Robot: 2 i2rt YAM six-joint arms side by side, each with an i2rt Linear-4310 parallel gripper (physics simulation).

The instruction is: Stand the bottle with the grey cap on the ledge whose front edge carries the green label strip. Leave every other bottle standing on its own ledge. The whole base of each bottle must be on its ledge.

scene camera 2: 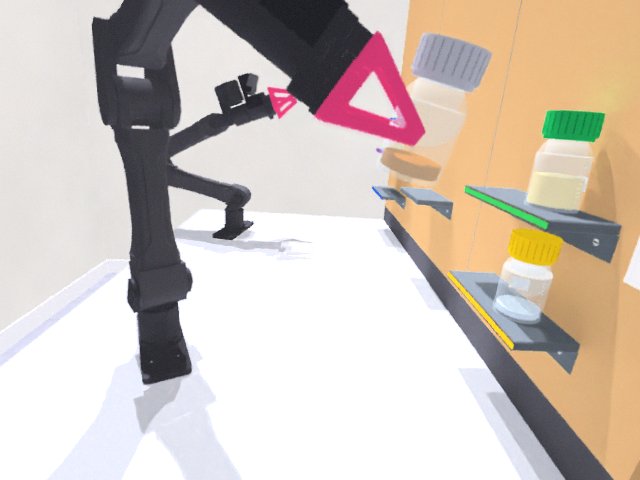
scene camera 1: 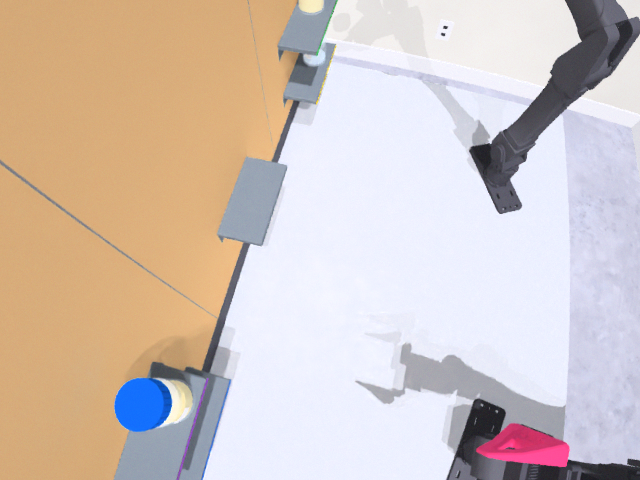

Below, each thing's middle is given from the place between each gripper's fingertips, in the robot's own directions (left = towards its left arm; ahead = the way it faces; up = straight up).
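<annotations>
Counting from my left hand, I find the blue-capped bottle (scene camera 1: 141, 404) 10 mm to the right, 330 mm ahead and 90 mm below. The yellow-strip ledge (scene camera 2: 546, 335) is 750 mm to the right of that same left hand, 320 mm ahead of it and 290 mm below it, and the green-strip ledge (scene camera 2: 584, 223) is 750 mm to the right of it, 320 mm ahead and 150 mm below. As for the yellow-capped bottle (scene camera 2: 526, 277), it is 780 mm to the right of my left hand, 320 mm ahead and 230 mm below.
With the grey-capped bottle (scene camera 2: 446, 68), my right hand is 10 mm short of it and 20 mm below it. Measured from my right hand, the yellow-strip ledge is 110 mm to the left, 190 mm ahead and 220 mm below; the green-strip ledge is 110 mm to the left, 190 mm ahead and 80 mm below; and the yellow-capped bottle is 80 mm to the left, 190 mm ahead and 160 mm below.
</annotations>
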